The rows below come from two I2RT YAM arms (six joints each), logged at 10 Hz.
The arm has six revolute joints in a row. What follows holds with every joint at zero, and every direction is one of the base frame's.
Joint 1 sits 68 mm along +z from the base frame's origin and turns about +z.
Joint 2 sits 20 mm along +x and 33.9 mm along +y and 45.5 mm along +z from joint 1 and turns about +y.
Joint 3 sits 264 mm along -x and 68.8 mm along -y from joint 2 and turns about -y.
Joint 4 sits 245 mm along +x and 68.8 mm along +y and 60 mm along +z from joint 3 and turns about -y.
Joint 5 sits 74 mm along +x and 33.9 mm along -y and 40.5 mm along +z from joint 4 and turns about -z.
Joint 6 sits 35.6 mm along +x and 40.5 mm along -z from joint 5 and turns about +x.
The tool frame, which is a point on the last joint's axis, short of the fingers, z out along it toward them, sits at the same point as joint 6; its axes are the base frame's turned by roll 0, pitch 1.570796 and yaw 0 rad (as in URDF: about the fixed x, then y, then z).
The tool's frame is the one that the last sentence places.
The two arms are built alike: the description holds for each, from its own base.
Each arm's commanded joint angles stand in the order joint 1, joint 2, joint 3, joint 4, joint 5, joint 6.
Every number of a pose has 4 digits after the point. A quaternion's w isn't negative.
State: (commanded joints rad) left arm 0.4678 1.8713 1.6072 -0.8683 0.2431 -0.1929; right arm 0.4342 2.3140 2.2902 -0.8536 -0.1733 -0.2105
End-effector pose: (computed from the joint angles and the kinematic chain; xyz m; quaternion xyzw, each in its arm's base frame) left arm 0.3577 0.1711 0.2613 -0.2893 0.9250 -0.0877 0.2300; right arm 0.4644 0.2221 0.2782 -0.3247 0.8794 0.1187 0.3273
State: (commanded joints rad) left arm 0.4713 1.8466 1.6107 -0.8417 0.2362 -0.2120; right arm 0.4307 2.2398 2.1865 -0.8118 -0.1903 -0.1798
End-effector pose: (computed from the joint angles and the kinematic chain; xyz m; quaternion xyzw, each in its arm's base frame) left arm 0.3562 0.1722 0.2729 -0.2955 0.9170 -0.0820 0.2551; right arm 0.4536 0.2158 0.2845 -0.3121 0.8811 0.1315 0.3302
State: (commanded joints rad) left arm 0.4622 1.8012 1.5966 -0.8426 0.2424 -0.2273; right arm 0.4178 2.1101 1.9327 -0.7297 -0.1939 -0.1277
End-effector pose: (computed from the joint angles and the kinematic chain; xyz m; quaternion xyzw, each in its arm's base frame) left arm 0.3499 0.1648 0.2855 -0.2946 0.9130 -0.0859 0.2688; right arm 0.4308 0.1988 0.2700 -0.2839 0.8977 0.1374 0.3076
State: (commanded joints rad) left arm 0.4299 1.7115 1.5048 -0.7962 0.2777 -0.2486; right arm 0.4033 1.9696 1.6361 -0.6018 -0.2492 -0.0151
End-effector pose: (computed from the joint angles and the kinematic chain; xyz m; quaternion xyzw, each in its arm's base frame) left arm 0.3380 0.1442 0.2921 -0.2798 0.9094 -0.1072 0.2883; right arm 0.3995 0.1800 0.2460 -0.2337 0.9140 0.1756 0.2814
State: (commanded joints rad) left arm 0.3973 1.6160 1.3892 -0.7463 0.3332 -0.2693; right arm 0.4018 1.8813 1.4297 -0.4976 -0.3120 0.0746
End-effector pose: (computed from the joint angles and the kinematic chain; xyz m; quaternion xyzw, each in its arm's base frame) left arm 0.3224 0.1226 0.2916 -0.2622 0.9066 -0.1396 0.2999; right arm 0.3732 0.1704 0.2242 -0.2001 0.9202 0.2150 0.2587
